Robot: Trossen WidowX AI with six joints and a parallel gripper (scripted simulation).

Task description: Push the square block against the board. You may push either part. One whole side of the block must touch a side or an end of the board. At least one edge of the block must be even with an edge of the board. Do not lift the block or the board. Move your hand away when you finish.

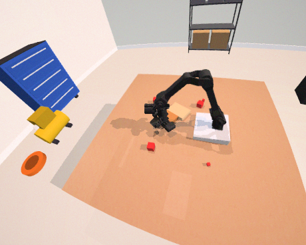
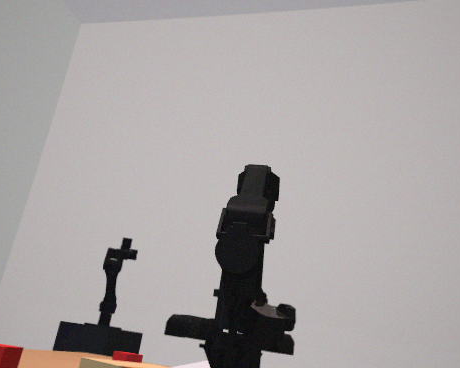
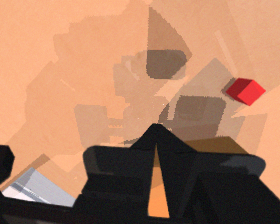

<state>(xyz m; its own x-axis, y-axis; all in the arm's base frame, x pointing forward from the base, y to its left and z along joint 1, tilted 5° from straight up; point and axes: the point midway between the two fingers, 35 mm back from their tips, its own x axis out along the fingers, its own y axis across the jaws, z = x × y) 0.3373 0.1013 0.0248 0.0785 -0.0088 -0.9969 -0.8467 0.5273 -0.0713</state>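
Now: gripper tip 80 mm to the left of the square block and 10 mm below it. Round my gripper tip: board: 170 mm to the right, 50 mm behind, 10 mm above.
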